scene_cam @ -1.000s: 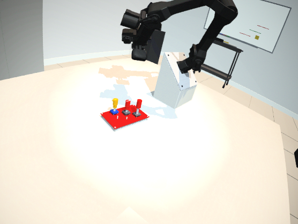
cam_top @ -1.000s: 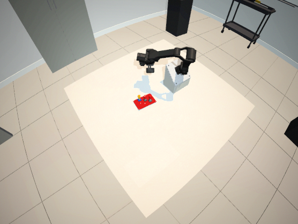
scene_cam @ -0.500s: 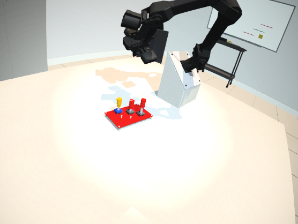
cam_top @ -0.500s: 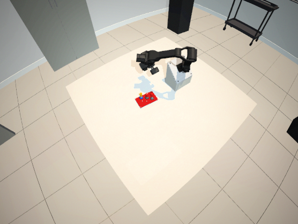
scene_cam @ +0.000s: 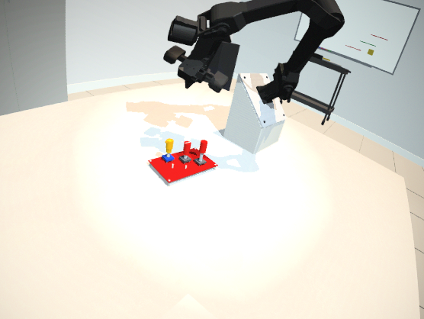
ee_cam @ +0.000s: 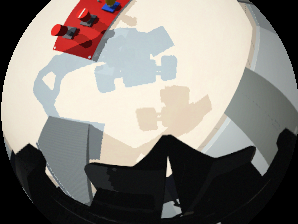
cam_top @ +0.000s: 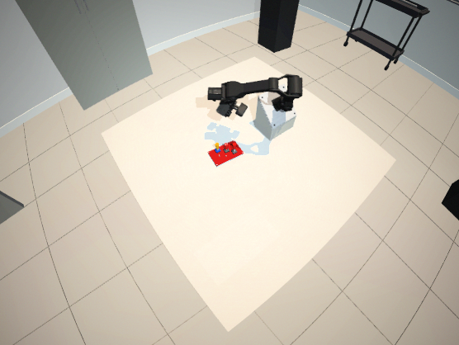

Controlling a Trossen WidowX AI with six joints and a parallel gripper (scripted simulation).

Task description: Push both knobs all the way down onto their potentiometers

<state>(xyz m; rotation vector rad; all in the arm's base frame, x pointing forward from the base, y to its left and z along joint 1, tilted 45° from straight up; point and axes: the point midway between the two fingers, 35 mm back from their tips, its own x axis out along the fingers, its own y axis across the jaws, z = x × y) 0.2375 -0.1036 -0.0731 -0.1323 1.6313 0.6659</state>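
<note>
My gripper tip is now 130 mm to the right of the red knob, 110 mm above it and 100 mm short of it. Round my gripper tip: yellow knob (140 mm ahead, 110 mm to the left, 110 mm below).
</note>
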